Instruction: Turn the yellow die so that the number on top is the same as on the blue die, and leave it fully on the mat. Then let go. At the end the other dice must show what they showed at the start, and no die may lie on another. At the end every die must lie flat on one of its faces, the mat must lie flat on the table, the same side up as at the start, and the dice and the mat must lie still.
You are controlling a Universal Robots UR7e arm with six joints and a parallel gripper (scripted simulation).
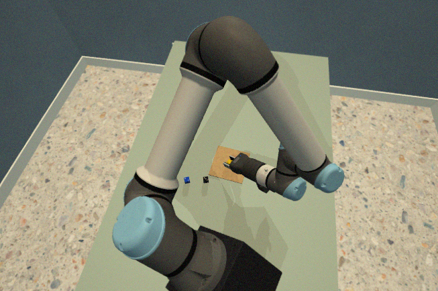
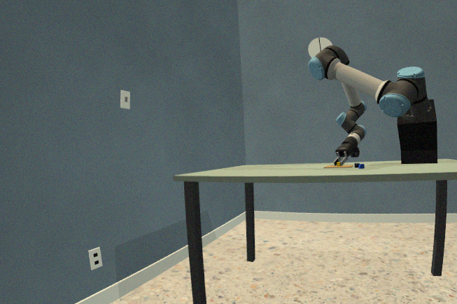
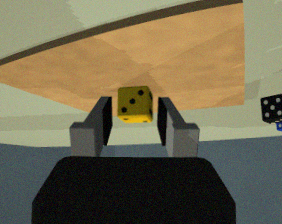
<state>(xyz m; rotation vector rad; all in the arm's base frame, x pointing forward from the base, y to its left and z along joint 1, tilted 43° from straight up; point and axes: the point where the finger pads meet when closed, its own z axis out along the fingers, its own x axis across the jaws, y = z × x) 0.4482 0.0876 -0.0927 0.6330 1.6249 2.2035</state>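
The yellow die lies 10 mm below my hand. Also, from my hand: blue die: 110 mm behind, 150 mm to the left, 10 mm below; then tan mat: 20 mm below; then black die: 90 mm behind, 80 mm to the left, 10 mm below.
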